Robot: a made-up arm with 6 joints. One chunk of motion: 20 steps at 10 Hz.
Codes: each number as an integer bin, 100 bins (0 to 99) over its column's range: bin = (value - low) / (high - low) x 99, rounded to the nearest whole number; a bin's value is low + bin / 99 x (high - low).
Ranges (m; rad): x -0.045..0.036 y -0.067..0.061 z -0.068..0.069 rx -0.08..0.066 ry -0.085..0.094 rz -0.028..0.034
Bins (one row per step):
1: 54 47 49 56 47 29
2: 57 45 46 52 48 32
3: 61 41 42 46 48 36
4: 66 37 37 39 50 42
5: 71 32 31 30 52 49
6: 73 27 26 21 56 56
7: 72 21 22 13 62 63
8: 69 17 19 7 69 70
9: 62 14 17 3 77 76
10: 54 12 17 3 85 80
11: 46 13 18 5 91 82
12: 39 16 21 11 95 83
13: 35 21 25 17 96 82
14: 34 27 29 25 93 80
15: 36 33 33 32 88 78
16: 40 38 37 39 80 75
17: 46 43 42 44 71 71
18: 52 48 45 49 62 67
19: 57 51 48 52 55 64
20: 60 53 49 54 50 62
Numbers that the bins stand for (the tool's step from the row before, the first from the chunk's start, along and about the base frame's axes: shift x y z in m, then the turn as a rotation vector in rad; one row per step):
1: -0.00082 -0.00623 -0.00019 0.00259 -0.00002 -0.00984
2: 0.00164 -0.00882 -0.00434 -0.00331 0.00179 -0.00796
3: 0.00491 -0.01399 -0.00988 -0.01216 0.00179 -0.00545
4: 0.00900 -0.01916 -0.01680 -0.02248 0.00540 -0.00170
5: 0.01309 -0.02563 -0.02510 -0.03576 0.00902 0.00269
6: 0.01473 -0.03209 -0.03202 -0.04903 0.01625 0.00707
7: 0.01391 -0.03985 -0.03756 -0.06083 0.02710 0.01145
8: 0.01145 -0.04502 -0.04171 -0.06968 0.03976 0.01584
9: 0.00573 -0.04890 -0.04447 -0.07558 0.05422 0.01960
10: -0.00082 -0.05148 -0.04447 -0.07558 0.06869 0.02210
11: -0.00736 -0.05019 -0.04309 -0.07263 0.07954 0.02335
12: -0.01309 -0.04631 -0.03894 -0.06378 0.08677 0.02398
13: -0.01636 -0.03985 -0.03340 -0.05493 0.08858 0.02335
14: -0.01718 -0.03209 -0.02787 -0.04313 0.08315 0.02210
15: -0.01555 -0.02433 -0.02233 -0.03281 0.07411 0.02085
16: -0.01227 -0.01787 -0.01680 -0.02248 0.05965 0.01897
17: -0.00736 -0.01140 -0.00988 -0.01511 0.04337 0.01646
18: -0.00245 -0.00494 -0.00573 -0.00774 0.02710 0.01396
19: 0.00164 -0.00106 -0.00158 -0.00331 0.01444 0.01208
20: 0.00409 0.00153 -0.00019 -0.00036 0.00540 0.01083

